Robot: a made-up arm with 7 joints. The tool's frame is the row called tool.
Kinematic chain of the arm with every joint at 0, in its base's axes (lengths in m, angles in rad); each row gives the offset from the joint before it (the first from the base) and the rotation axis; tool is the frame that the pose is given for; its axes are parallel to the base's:
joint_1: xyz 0 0 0 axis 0 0.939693 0.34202
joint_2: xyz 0 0 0 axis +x
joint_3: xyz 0 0 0 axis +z
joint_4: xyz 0.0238 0 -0.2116 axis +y
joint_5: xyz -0.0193 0 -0.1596 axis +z
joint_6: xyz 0 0 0 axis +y
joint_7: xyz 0 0 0 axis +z
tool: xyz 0 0 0
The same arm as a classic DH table. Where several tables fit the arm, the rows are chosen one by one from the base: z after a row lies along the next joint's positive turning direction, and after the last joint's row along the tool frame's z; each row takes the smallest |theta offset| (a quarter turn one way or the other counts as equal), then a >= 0, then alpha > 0; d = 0 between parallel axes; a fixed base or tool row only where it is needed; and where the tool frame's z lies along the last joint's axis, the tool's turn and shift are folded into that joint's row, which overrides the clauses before.
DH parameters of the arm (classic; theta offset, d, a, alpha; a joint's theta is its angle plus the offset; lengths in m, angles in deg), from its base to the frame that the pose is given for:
base (fixed): 0.00 0.0000 0.0000 -70.00
joint_1: 90.00 0.0000 0.0000 90.00
joint_2: 70.00 0.0000 0.0000 -90.00
joint_3: -90.00 -0.2116 0.0238 -90.00
joint_4: 0.00 0.0000 -0.0193 90.00
joint_5: 0.00 -0.1596 0.0000 -90.00
joint_6: 0.00 0.0000 0.0000 90.00
joint_7: 0.00 0.0000 0.0000 0.00

